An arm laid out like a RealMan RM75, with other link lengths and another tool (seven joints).
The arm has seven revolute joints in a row. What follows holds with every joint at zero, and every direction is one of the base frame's.
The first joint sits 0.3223 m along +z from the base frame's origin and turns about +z.
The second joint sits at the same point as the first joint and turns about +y.
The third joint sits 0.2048 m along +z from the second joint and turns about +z.
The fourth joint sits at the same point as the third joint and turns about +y.
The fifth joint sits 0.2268 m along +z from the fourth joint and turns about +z.
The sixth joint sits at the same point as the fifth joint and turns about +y.
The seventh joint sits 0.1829 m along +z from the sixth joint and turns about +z.
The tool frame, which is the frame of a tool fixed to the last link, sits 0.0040 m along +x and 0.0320 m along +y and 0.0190 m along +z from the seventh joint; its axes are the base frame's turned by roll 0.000, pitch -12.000 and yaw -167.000 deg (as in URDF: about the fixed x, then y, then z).
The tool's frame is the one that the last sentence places.
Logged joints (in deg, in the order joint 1, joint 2, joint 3, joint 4, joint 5, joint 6, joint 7), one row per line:
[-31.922, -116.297, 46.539, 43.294, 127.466, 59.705, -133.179]
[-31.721, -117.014, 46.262, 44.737, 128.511, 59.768, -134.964]
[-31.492, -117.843, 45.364, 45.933, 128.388, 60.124, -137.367]
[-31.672, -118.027, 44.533, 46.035, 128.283, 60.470, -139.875]
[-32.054, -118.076, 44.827, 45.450, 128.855, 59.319, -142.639]
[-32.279, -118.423, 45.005, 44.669, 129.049, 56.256, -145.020]
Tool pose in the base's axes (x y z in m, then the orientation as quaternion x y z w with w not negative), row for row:
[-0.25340, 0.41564, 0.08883, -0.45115, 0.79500, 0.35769, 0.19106]
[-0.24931, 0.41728, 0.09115, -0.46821, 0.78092, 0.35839, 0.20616]
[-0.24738, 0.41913, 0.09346, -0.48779, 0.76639, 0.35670, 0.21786]
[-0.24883, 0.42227, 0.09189, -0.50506, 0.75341, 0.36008, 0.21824]
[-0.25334, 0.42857, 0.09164, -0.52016, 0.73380, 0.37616, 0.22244]
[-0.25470, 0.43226, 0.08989, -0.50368, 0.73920, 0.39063, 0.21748]
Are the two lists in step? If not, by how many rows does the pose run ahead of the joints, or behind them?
The pose runs 1 row ahead of the joints: the pose in row i belongs to the joints in row i + 1.
